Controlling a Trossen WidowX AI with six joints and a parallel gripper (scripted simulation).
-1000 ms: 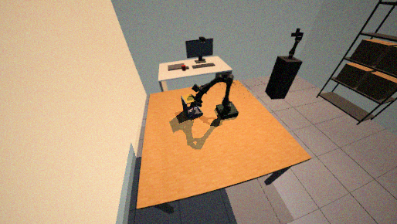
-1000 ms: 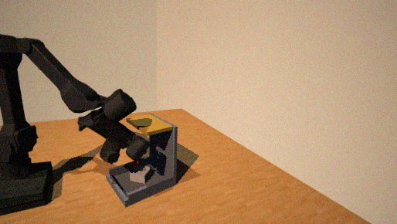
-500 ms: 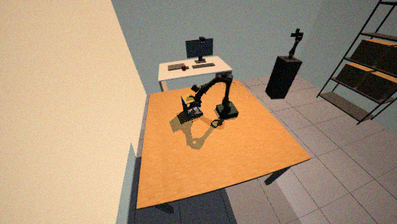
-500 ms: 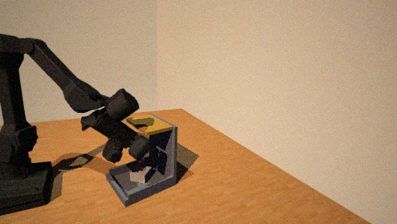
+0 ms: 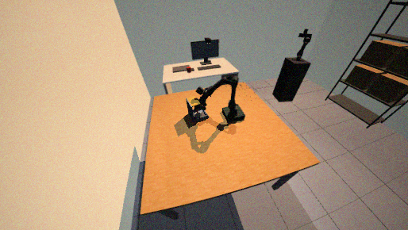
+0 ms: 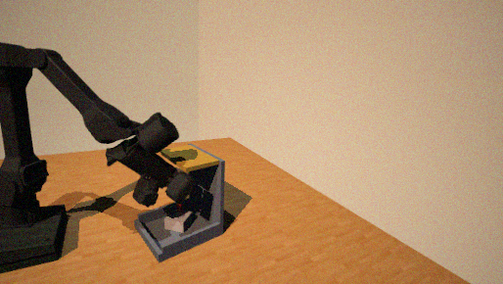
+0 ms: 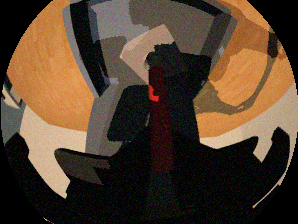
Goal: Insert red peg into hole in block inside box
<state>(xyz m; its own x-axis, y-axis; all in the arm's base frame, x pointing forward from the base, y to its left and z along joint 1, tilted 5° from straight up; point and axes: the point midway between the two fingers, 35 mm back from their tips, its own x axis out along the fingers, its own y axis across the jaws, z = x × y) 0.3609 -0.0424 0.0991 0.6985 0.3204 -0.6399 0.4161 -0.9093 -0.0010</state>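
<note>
My gripper tip is 4 cm short of the back wall, 1 cm to the right of it and 1 cm below it. The rest, counted from my gripper tip: red peg (3 cm behind, 1 cm to the right, 1 cm below); then yellow roof (10 cm above, 1 cm to the right).
</note>
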